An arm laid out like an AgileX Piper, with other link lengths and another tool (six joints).
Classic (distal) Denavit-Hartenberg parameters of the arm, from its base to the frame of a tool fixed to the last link. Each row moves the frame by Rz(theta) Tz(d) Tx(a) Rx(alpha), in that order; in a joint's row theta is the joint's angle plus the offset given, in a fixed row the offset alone. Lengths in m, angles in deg.
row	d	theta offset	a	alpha
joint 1	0.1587	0.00	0.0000	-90.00
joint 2	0.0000	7.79	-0.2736	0.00
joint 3	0.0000	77.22	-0.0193	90.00
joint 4	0.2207	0.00	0.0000	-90.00
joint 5	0.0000	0.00	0.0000	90.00
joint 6	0.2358	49.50	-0.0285	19.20
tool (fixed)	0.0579	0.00	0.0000	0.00
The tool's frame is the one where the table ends.
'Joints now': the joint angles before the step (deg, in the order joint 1, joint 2, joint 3, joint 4, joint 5, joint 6). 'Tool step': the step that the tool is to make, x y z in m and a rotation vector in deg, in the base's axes. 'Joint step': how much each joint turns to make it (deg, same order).
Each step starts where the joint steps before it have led.
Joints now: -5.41 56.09 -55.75 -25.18 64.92 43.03
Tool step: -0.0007 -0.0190 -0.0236 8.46 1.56 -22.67
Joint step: -6.05 14.65 -9.02 0.65 4.59 17.89
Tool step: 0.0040 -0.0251 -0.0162 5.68 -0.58 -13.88
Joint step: -9.77 9.61 -7.52 4.26 0.51 4.28
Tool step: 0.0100 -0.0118 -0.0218 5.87 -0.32 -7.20
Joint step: -6.38 7.71 -5.44 5.36 0.00 0.47
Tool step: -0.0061 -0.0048 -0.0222 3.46 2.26 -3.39
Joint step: -3.15 4.30 -0.64 1.93 0.01 0.00
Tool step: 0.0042 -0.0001 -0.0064 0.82 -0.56 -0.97
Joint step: -0.48 1.07 0.00 0.85 -1.03 0.59
